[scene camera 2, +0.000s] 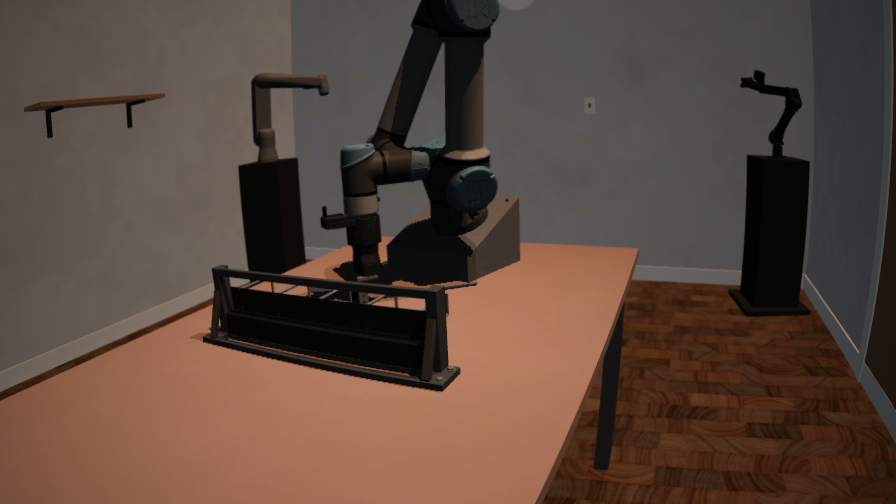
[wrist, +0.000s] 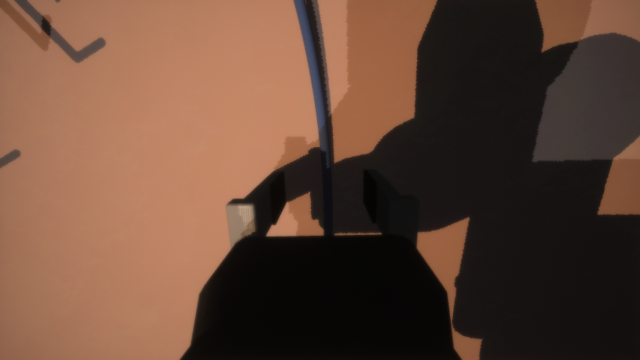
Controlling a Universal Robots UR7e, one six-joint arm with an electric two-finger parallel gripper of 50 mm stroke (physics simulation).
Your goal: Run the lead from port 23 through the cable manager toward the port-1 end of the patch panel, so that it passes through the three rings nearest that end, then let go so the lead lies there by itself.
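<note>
My gripper [scene camera 2: 359, 297] [wrist: 324, 187] is open and points down, low over the table behind the patch panel. The blue lead [wrist: 315, 80] runs down the wrist view from the top and passes between the open fingers, which stand apart from it on both sides. The patch panel [scene camera 2: 325, 322] stands upright in its frame in the scene view, seen from behind. Thin metal parts of the cable manager [scene camera 2: 395, 301] show past its top. Its rings cannot be told apart there, the port numbers do not show, and the panel hides part of the fingers.
The wooden table [scene camera 2: 375, 438] carries the panel's frame [scene camera 2: 444, 332] and the robot's sloped base [scene camera 2: 494, 241]. Shadows of hooked rods fall at the upper left of the wrist view, and the arm's dark shadow covers the right. Two pedestals [scene camera 2: 272, 216] [scene camera 2: 775, 231] stand beyond the table.
</note>
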